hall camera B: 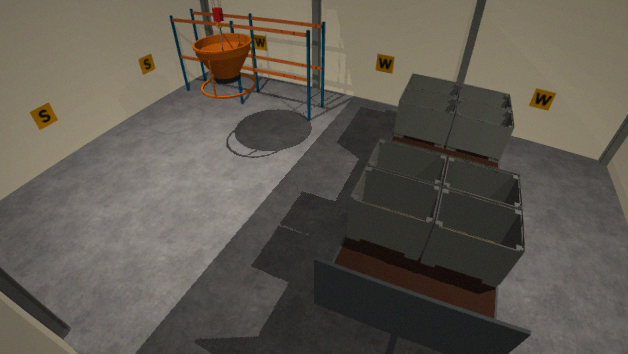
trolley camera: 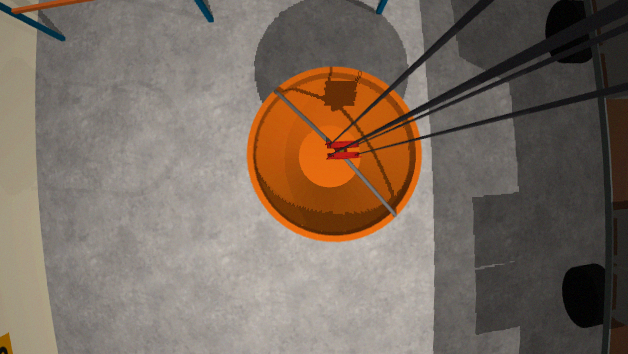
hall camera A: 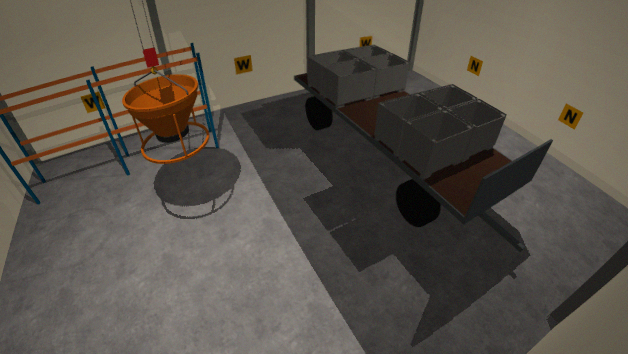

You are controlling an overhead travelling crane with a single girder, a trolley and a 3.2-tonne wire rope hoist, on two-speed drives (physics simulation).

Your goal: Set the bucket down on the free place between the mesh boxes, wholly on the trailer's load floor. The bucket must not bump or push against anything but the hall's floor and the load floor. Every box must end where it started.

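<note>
The orange bucket (hall camera A: 165, 120) (hall camera B: 222, 62) (trolley camera: 330, 172) hangs upright in the air on its grey bail, above the floor and apart from its shadow. My gripper, the hook (hall camera A: 153, 71) (hall camera B: 218, 25) under the red block, holds the bail; in the trolley camera the block hides it. Grey mesh boxes stand on the trailer in a near group (hall camera A: 420, 145) (hall camera B: 390, 227) and a far group (hall camera A: 322, 82) (hall camera B: 425, 117). Between the groups shows the brown load floor (hall camera A: 362, 116) (hall camera B: 445, 152) (trolley camera: 619, 150). The bucket is well to the side of the trailer.
A rack with blue posts (hall camera A: 108, 127) (hall camera B: 308, 75) (trolley camera: 204, 10) and orange beams stands behind the bucket in both hall views. A grey end board (hall camera A: 510, 177) (hall camera B: 415, 305) rises at the trailer's near end. Black wheels (hall camera A: 418, 204) (trolley camera: 584, 296) show at its side.
</note>
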